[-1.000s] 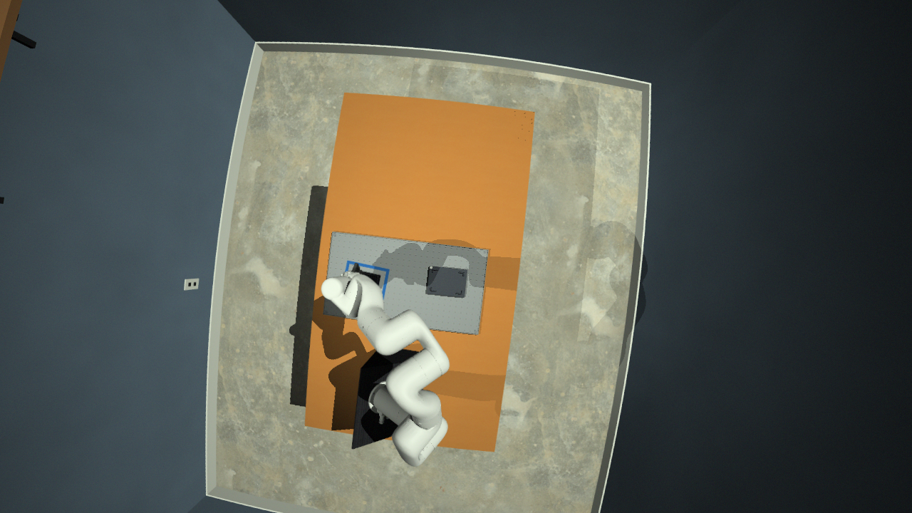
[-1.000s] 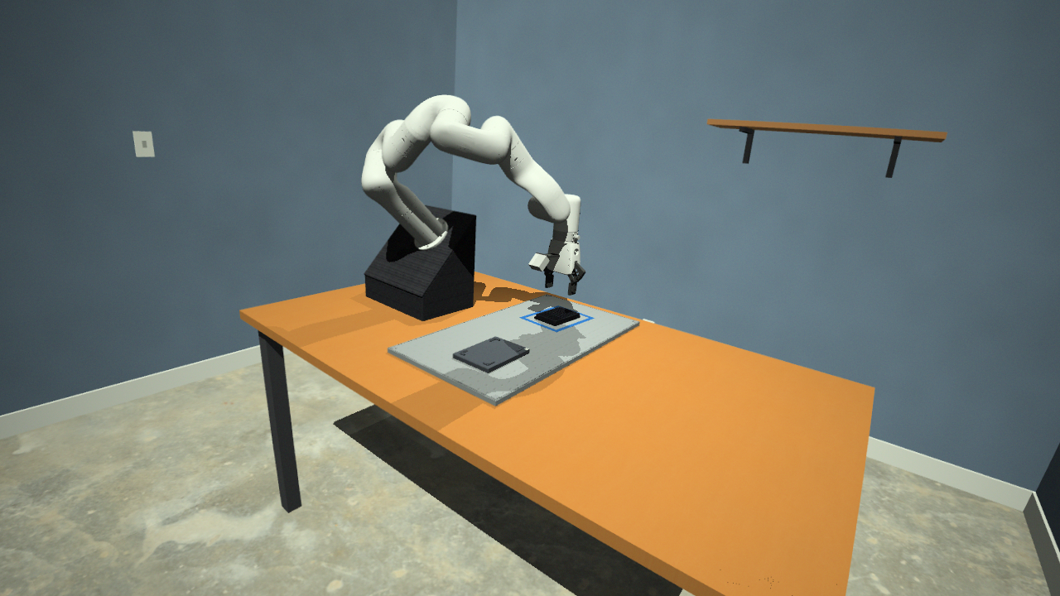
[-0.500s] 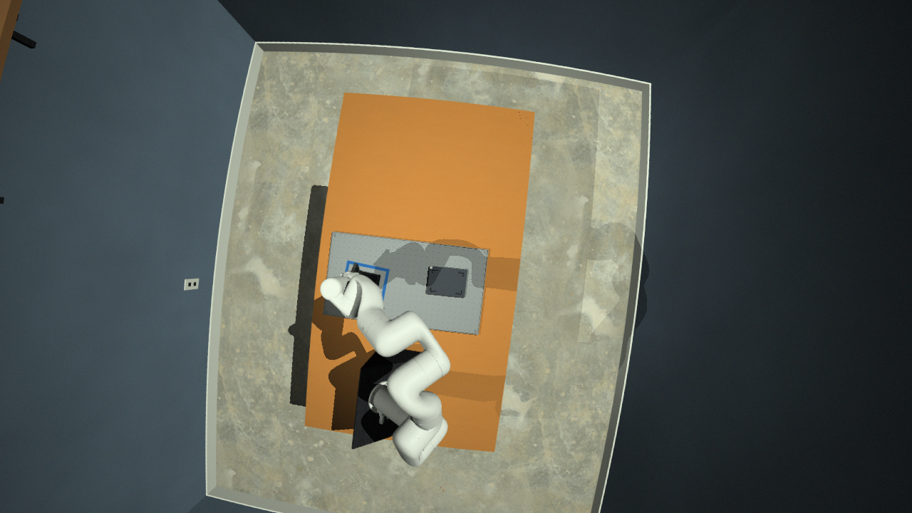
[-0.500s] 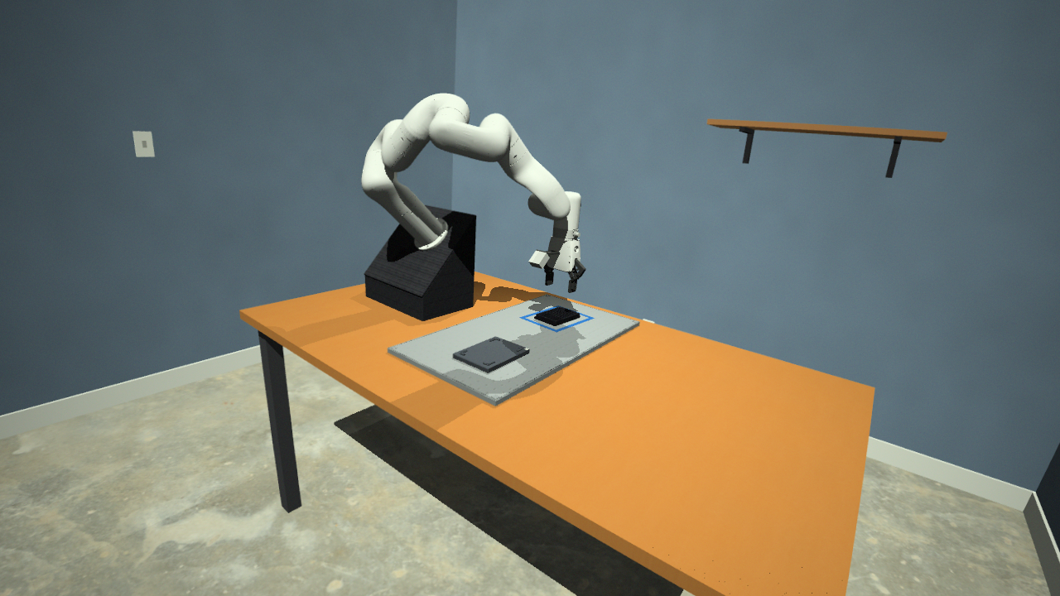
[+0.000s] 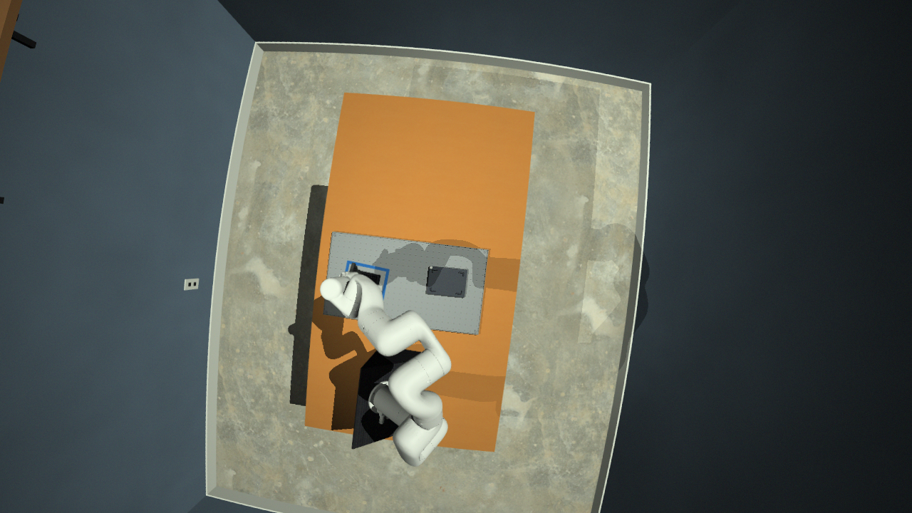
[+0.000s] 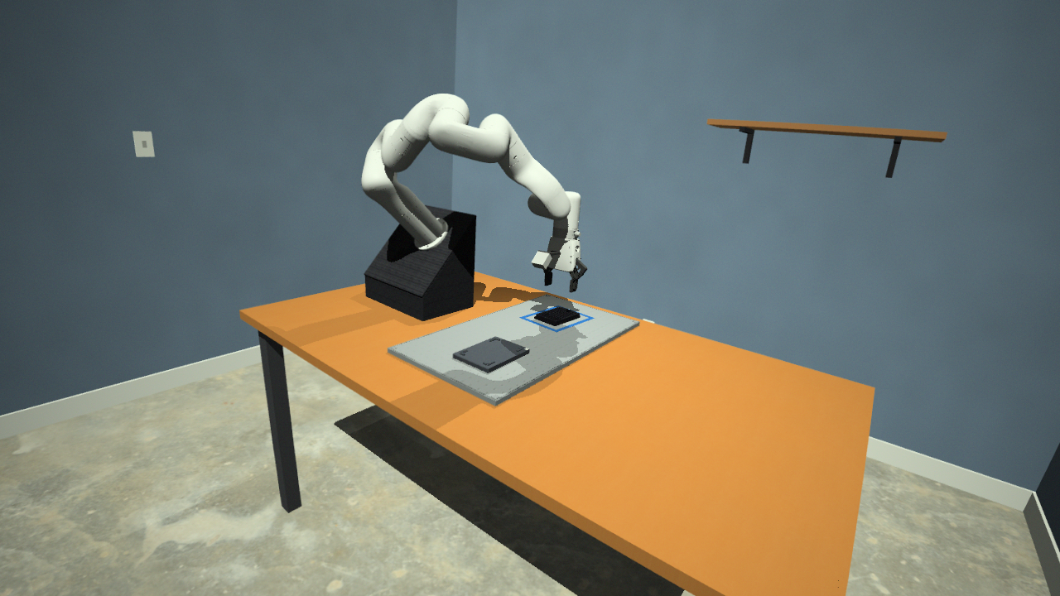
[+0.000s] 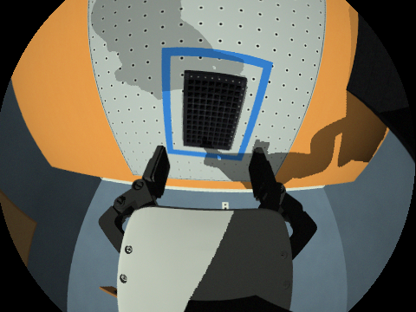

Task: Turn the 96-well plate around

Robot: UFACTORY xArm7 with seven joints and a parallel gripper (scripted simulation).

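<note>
The black 96-well plate lies 100 mm below my hand. Also, from my hand: dark plate nest N1 (50 mm ahead, 360 mm to the right, 100 mm below); then white A1 mark (100 mm ahead, 280 mm to the right, 100 mm below).
</note>
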